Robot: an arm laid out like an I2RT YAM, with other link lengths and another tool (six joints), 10 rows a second.
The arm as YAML. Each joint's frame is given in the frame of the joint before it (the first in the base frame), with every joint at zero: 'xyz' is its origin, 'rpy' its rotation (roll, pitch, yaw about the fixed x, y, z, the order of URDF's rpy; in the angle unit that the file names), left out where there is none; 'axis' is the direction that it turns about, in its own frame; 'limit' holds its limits. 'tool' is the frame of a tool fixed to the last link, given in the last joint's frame.
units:
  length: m
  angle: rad
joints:
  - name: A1
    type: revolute
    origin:
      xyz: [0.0, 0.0, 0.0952]
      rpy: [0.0, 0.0, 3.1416]
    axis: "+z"
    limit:
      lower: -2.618
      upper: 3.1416
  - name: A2
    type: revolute
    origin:
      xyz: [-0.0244, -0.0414, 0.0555]
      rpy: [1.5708, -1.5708, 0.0]
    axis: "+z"
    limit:
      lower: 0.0
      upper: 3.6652
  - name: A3
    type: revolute
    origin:
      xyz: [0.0, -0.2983, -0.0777]
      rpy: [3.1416, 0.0, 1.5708]
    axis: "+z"
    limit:
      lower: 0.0
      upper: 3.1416
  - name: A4
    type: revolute
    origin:
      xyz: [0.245, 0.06, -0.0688]
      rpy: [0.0, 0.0, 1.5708]
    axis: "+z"
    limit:
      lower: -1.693
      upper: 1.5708
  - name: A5
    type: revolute
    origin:
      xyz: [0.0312, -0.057, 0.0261]
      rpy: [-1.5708, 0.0, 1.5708]
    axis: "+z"
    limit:
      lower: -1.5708
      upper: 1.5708
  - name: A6
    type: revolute
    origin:
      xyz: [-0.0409, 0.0, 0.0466]
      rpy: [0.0, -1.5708, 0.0]
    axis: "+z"
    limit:
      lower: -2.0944
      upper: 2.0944
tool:
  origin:
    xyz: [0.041, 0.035, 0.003]
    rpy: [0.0, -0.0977, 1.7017]
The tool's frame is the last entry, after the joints.
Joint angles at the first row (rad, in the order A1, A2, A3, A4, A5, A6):
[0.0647 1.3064 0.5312 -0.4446 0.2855 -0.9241]
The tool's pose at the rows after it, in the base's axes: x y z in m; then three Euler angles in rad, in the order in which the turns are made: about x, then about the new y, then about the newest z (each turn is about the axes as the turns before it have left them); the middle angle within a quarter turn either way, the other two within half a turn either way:
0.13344, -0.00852, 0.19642, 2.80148, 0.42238, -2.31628
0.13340, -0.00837, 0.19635, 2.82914, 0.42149, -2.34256
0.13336, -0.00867, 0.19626, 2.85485, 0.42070, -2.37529
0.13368, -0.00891, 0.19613, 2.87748, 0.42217, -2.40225
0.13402, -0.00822, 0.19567, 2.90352, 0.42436, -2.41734
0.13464, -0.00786, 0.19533, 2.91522, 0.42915, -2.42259
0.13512, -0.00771, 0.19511, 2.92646, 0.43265, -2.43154
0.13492, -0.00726, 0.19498, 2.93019, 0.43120, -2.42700
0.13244, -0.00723, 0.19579, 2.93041, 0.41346, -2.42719
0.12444, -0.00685, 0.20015, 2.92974, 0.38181, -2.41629
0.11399, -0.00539, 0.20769, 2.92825, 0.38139, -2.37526
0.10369, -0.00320, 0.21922, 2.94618, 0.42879, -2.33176
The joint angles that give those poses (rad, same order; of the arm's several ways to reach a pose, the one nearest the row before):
[0.0646 1.3063 0.5308 -0.4446 0.2695 -0.9364]
[0.0646 1.3063 0.5312 -0.4484 0.2455 -0.9520]
[0.0647 1.3064 0.5308 -0.4515 0.2237 -0.9748]
[0.0643 1.3064 0.5308 -0.4519 0.2043 -0.9943]
[0.0646 1.3063 0.5308 -0.4507 0.1810 -1.0004]
[0.0647 1.3064 0.5308 -0.4461 0.1703 -1.0027]
[0.0647 1.3063 0.5308 -0.4431 0.1604 -1.0084]
[0.0647 1.3064 0.5308 -0.4442 0.1566 -1.0023]
[0.0646 1.3041 0.5308 -0.4645 0.1566 -0.9985]
[0.0646 1.2781 0.5308 -0.5217 0.1566 -0.9810]
[0.0647 1.2167 0.5316 -0.5816 0.1551 -0.9409]
[0.0647 1.1214 0.5438 -0.6380 0.1348 -0.9024]

